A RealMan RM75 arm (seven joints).
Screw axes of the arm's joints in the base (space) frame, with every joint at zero. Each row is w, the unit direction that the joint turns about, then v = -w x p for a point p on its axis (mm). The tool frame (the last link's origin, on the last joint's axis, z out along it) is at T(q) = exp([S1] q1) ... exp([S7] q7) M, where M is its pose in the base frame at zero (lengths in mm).
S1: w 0 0 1 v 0.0 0.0 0.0
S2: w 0 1 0 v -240.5 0.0 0.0
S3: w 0 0 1 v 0.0 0.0 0.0
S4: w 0 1 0 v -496.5 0.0 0.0
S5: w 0 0 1 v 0.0 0.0 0.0
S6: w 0 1 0 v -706.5 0.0 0.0
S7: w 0 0 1 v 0.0 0.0 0.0
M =
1 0 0 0.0
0 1 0 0.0
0 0 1 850.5
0 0 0 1
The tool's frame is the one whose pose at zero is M.
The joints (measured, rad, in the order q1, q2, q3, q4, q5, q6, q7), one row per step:
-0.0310, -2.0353, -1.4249, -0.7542, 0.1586, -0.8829, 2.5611
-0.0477, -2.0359, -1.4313, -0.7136, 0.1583, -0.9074, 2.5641
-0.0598, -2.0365, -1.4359, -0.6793, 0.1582, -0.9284, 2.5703
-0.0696, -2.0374, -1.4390, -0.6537, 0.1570, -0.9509, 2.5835
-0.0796, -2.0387, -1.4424, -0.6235, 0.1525, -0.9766, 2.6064
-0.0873, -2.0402, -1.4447, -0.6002, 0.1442, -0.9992, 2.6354
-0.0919, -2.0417, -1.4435, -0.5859, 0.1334, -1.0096, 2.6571
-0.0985, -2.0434, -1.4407, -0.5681, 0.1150, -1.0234, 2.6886
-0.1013, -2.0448, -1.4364, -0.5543, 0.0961, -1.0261, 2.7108
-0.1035, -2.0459, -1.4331, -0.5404, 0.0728, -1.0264, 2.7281
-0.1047, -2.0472, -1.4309, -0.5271, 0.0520, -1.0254, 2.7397
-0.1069, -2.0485, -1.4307, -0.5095, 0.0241, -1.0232, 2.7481
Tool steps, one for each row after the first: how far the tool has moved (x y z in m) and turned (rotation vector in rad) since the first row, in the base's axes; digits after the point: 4 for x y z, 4 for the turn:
-0.0034, -0.0001, -0.0017, -0.0033, 0.0017, -0.0006
-0.0066, -0.0010, -0.0033, -0.0060, 0.0065, -0.0006
-0.0077, -0.0016, -0.0042, -0.0036, 0.0152, -0.0090
-0.0096, -0.0027, -0.0050, 0.0023, 0.0305, -0.0168
-0.0106, -0.0036, -0.0052, 0.0133, 0.0490, -0.0255
-0.0116, -0.0041, -0.0057, 0.0211, 0.0613, -0.0270
-0.0125, -0.0044, -0.0058, 0.0343, 0.0784, -0.0293
-0.0149, -0.0052, -0.0064, 0.0421, 0.0894, -0.0199
-0.0182, -0.0061, -0.0063, 0.0513, 0.0945, -0.0039
-0.0218, -0.0073, -0.0062, 0.0583, 0.0958, 0.0142
-0.0270, -0.0086, -0.0055, 0.0685, 0.0913, 0.0415

